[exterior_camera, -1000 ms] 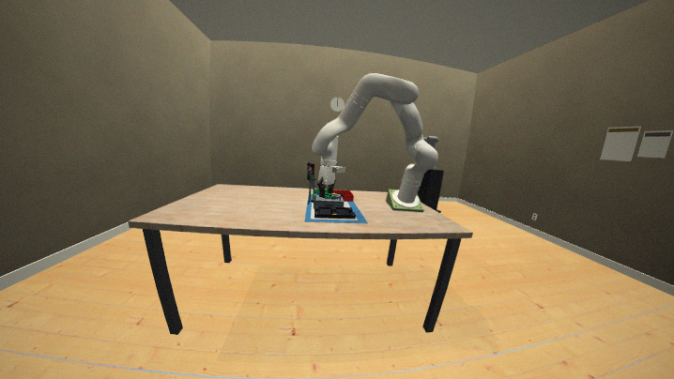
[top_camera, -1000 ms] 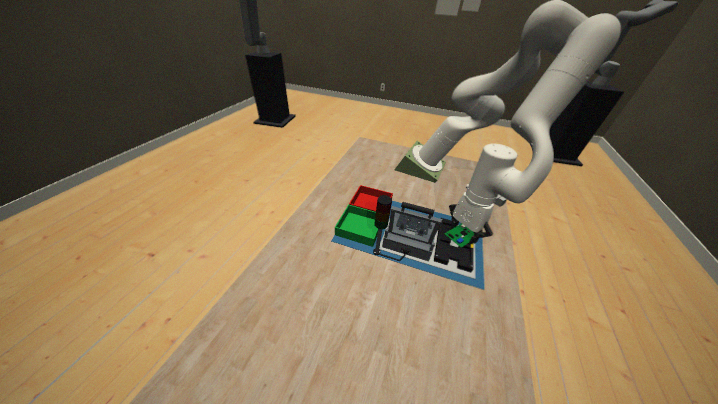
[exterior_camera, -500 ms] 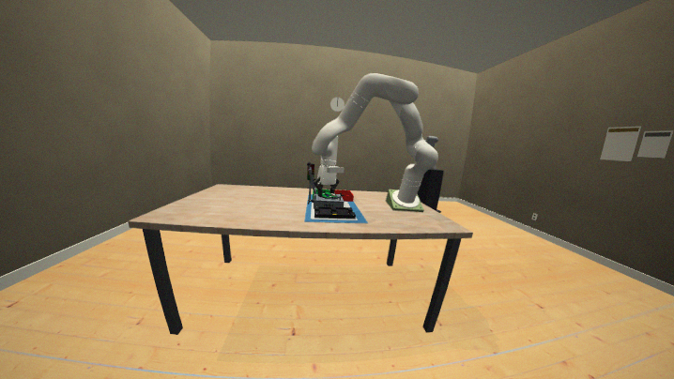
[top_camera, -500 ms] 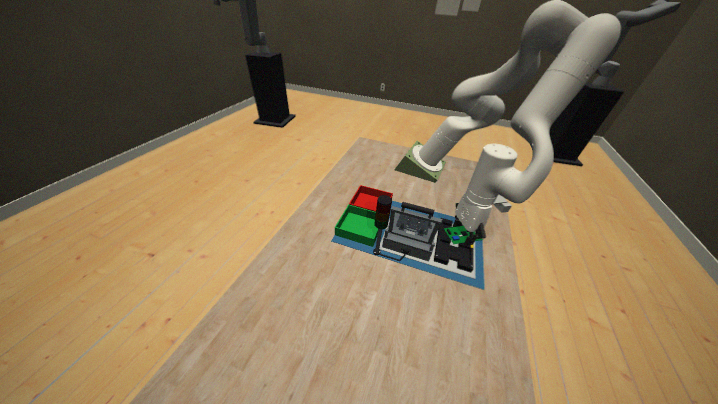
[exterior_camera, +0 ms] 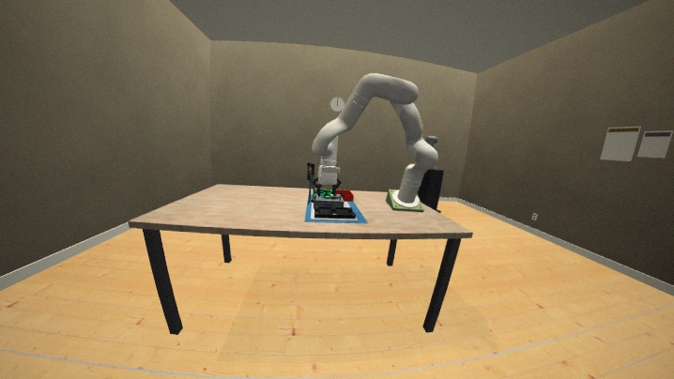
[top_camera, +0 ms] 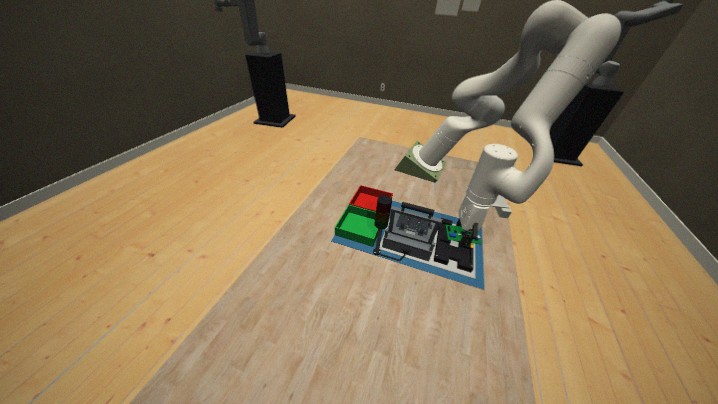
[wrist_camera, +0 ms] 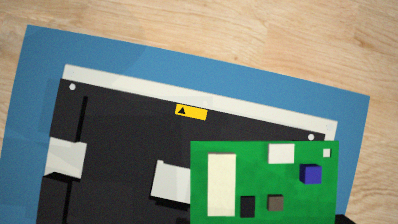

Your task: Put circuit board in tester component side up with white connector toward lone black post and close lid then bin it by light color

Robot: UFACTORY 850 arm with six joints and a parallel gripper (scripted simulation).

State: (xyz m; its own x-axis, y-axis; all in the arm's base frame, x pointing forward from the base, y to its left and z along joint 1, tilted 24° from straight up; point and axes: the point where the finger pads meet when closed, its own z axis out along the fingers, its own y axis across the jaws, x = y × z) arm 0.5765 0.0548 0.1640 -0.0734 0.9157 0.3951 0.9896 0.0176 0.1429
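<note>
My gripper is now right at the green circuit board. The rest, counted from my hand: small black part (12 cm behind, 10 cm to the right, 4 cm below); green bin (4 cm behind, 37 cm to the right, 11 cm below); tester lid (6 cm ahead, 18 cm to the right, 6 cm above).
</note>
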